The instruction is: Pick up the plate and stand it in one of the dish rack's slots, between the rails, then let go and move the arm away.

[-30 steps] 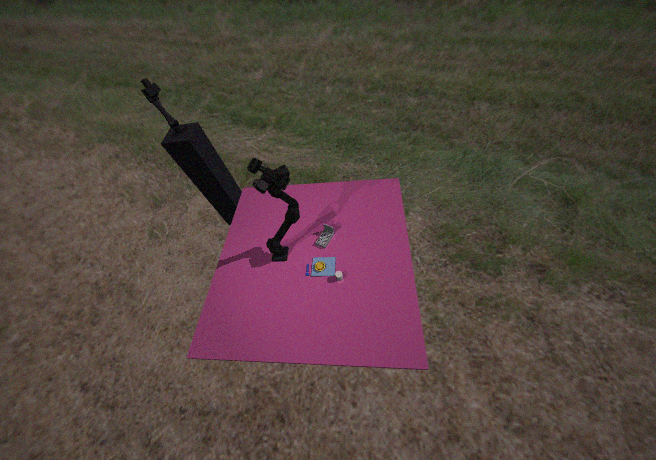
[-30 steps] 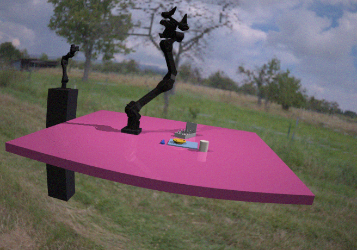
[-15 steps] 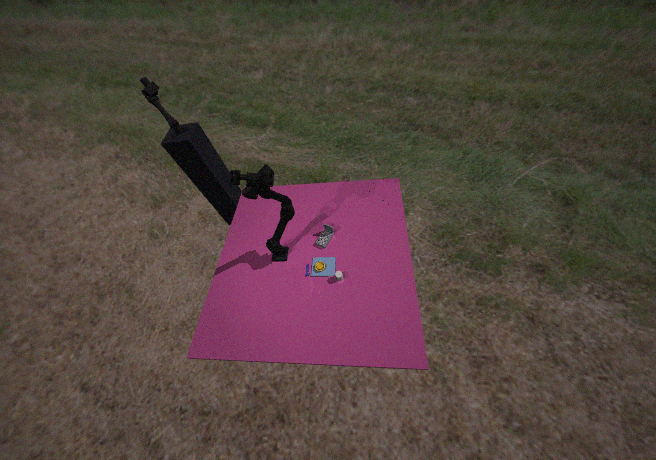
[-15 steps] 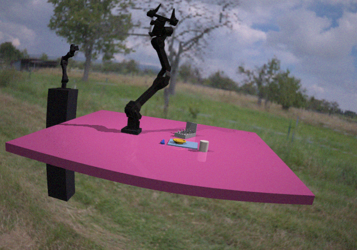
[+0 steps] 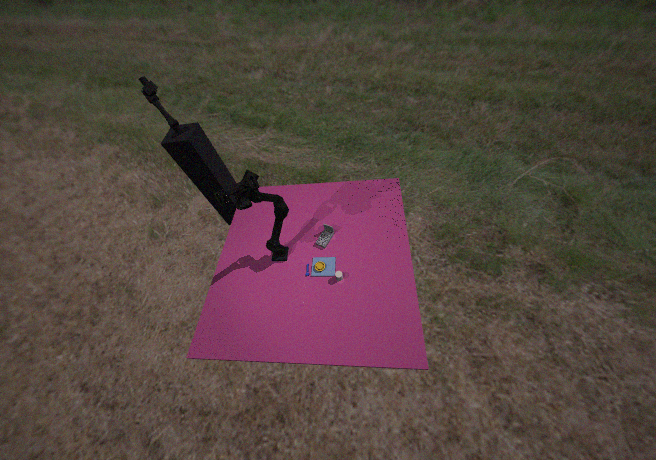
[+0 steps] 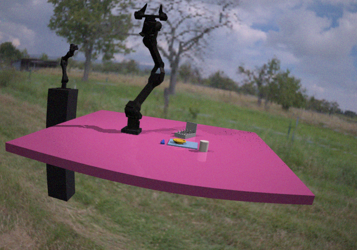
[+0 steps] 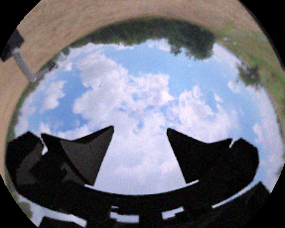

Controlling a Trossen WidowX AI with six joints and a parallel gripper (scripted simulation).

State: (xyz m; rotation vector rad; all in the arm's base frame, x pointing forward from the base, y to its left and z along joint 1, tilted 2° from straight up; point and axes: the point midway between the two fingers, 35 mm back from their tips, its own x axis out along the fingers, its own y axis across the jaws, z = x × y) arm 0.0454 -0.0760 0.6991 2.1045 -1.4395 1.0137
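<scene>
My gripper tip is now 73 cm above the yellow plate, 24 cm short of it and 2 cm to the left of it. Round my gripper tip: blue spoon (74 cm below, 16 cm ahead, 4 cm to the right); light blue mat (74 cm below, 26 cm ahead, 1 cm to the right); grey dish rack (72 cm below, 27 cm ahead, 20 cm to the left).
</scene>
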